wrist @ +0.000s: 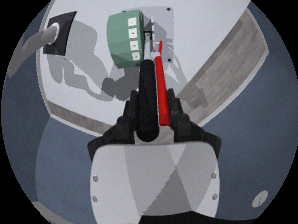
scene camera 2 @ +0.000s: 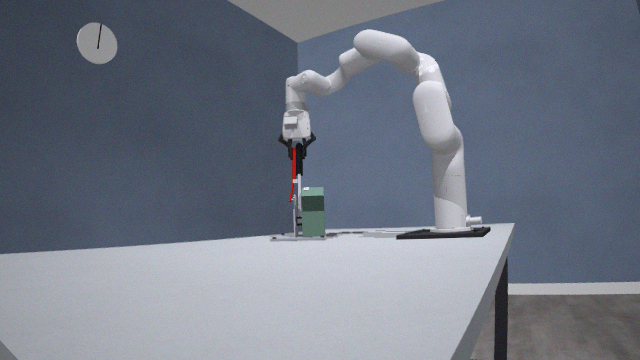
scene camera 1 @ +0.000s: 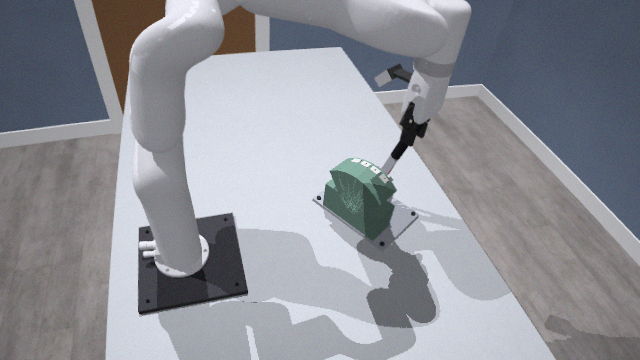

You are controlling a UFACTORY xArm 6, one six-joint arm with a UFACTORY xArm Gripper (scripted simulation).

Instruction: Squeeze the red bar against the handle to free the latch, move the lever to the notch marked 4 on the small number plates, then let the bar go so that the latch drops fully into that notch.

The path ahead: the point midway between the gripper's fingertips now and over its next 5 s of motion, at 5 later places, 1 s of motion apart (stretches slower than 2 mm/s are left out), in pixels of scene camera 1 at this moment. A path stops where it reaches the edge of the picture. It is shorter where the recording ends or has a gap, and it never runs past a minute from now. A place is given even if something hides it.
The gripper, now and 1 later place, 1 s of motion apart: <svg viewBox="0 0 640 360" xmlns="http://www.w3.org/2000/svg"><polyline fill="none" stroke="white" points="411,139 421,149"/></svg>
